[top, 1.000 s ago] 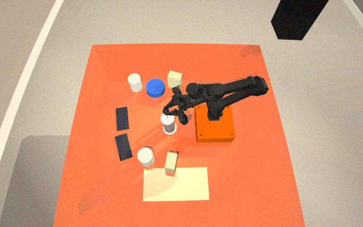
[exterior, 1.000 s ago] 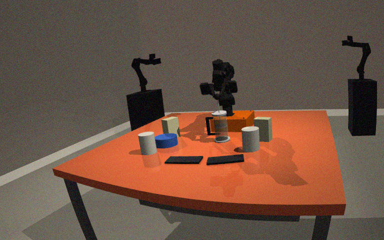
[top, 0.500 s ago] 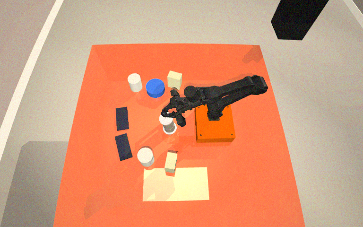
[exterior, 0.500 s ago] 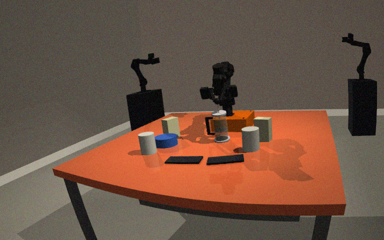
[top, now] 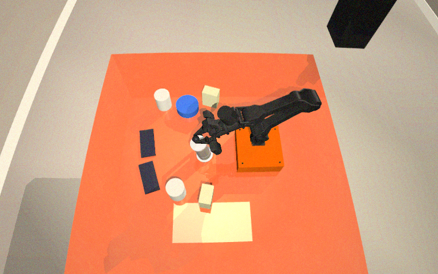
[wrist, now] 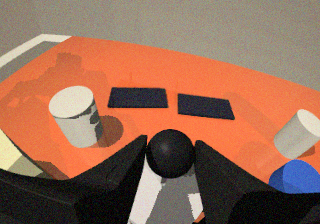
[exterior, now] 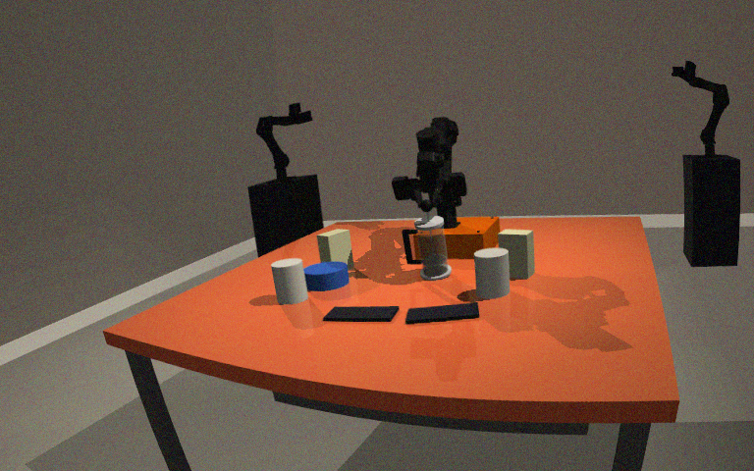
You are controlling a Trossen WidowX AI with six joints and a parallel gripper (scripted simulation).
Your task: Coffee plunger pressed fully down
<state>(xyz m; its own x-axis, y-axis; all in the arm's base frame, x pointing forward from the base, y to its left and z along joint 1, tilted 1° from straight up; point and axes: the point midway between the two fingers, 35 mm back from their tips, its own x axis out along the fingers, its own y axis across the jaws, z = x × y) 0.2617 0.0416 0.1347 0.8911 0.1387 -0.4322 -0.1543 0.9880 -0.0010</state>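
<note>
My gripper tip is now 2 cm past the coffee press, 2 cm to the left of it and 9 cm above it.
</note>
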